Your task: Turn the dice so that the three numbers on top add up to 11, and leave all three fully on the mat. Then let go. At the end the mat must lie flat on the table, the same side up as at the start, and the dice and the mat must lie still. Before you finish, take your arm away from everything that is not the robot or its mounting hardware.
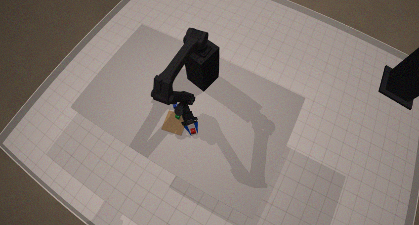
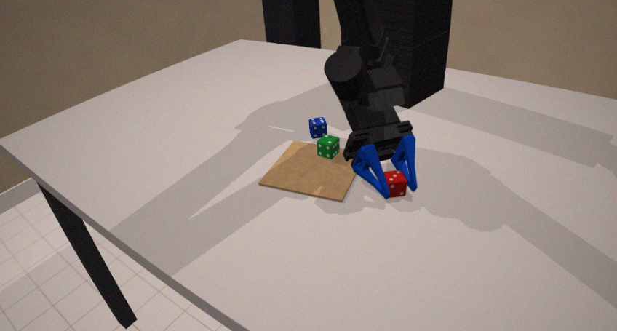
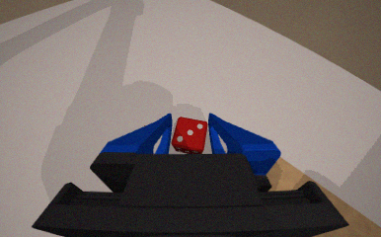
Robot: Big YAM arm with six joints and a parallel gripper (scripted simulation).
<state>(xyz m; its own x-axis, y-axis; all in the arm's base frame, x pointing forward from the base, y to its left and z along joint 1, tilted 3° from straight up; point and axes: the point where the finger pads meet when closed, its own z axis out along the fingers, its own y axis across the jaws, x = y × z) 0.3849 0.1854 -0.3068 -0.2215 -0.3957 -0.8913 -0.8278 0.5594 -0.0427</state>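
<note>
The red die is 1 cm behind my hand and 1 cm to the right of it. From my hand the other things lie so: tan mat 1 cm ahead, 15 cm to the right, 2 cm below; green die 4 cm behind, 16 cm to the right; blue die 9 cm behind, 22 cm to the right.
</note>
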